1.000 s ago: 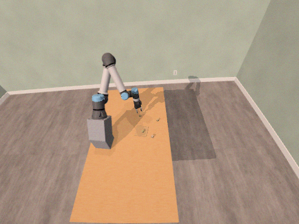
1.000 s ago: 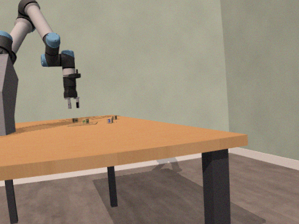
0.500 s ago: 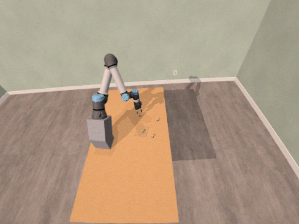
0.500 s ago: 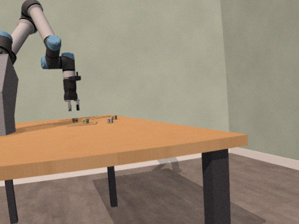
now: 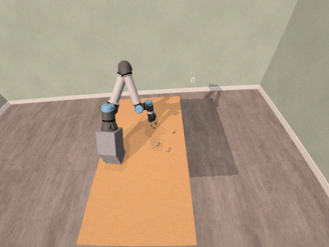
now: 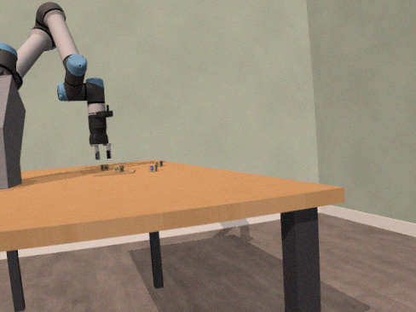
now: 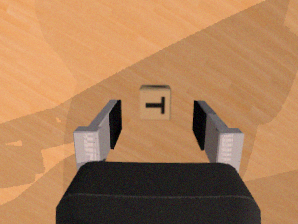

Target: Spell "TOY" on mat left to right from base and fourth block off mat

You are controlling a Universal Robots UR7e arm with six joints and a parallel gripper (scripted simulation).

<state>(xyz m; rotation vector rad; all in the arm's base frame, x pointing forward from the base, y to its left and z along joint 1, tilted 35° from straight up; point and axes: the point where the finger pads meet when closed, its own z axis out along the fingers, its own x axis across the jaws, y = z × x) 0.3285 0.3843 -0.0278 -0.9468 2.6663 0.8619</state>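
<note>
The T block lies 5 cm below my hand. From my hand the other things lie so: O block: 24 cm to the right, 8 cm ahead, 5 cm below; then Y block: 29 cm to the right, 20 cm ahead, 5 cm below; then tan mat: 22 cm to the right, 6 cm below, 6 cm ahead.
</note>
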